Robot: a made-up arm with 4 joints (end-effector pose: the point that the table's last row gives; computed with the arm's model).
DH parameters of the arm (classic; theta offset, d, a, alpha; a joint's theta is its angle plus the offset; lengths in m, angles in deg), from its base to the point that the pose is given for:
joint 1: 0 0.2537 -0.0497 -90
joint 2: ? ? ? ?
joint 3: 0 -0.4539 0.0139 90
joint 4: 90 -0.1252 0.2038 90
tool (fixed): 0 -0.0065 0 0
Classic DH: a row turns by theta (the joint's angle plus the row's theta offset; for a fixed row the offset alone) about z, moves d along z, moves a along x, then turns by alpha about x.
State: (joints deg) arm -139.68 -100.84 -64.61 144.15
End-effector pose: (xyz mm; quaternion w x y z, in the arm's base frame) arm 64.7 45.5 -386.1 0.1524 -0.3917 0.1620 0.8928
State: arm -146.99 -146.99 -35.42 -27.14
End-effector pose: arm 17.7 -117.3 -89.1 0.2385 0.9555 0.1241 0.1216
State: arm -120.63 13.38 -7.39 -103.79
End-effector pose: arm 282.2 369.2 666.6 0.3960 -0.6319 -0.3215 -0.5836
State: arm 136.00 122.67 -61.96 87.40
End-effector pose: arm -147.7 247.1 579.6 0.2279 0.9515 0.1447 0.1478
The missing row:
joint 2: -90 0.1514 0.0787 -90
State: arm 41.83 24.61 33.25 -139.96
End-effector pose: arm -381.6 -389.3 629.1 0.5798 0.3249 -0.7426 -0.0819
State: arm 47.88 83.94 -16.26 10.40
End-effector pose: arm -11.3 21.8 515.9 0.5807 -0.3981 0.6176 0.3505
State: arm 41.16 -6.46 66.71 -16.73
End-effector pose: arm -255.7 -169.1 214.8 0.7833 0.5717 0.0353 0.2416
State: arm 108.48 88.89 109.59 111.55
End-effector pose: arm -325.2 -152.1 788.8 0.1900 -0.0078 -0.9817 -0.0108
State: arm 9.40 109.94 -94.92 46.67
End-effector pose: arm 254.0 66.2 479.9 0.1049 -0.6795 0.6084 0.3964
